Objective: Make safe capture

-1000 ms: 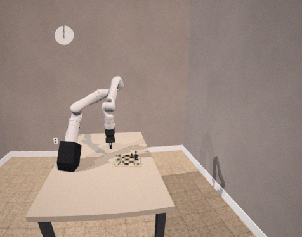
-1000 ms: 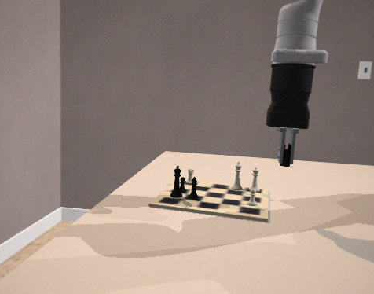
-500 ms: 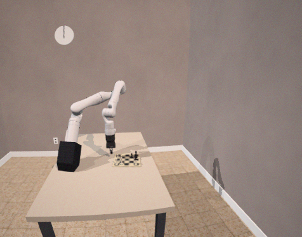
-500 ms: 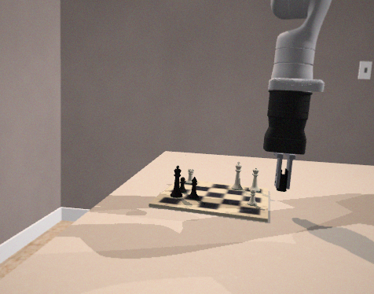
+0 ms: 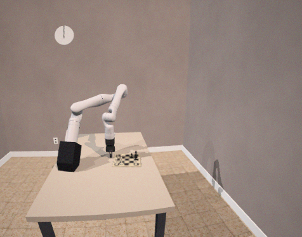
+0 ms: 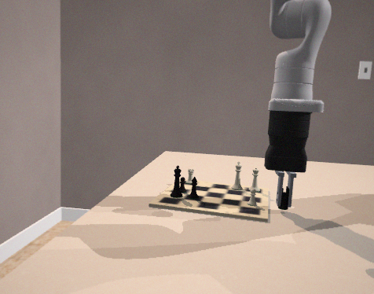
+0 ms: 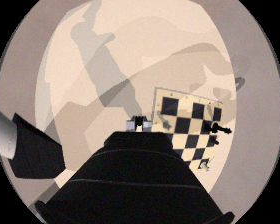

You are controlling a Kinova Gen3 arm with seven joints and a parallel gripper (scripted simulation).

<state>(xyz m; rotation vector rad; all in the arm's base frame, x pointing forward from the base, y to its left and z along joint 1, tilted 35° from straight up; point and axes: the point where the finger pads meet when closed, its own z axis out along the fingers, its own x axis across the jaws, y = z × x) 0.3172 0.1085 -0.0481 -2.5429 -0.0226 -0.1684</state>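
Now: the white pawn 60 mm ahead of my hand, 10 mm to the right of it and 10 mm below it. Round my hand: white queen 120 mm to the right, 50 mm ahead; white king 120 mm to the right, 90 mm ahead, 10 mm above; chessboard 130 mm ahead, 50 mm to the right, 30 mm below.
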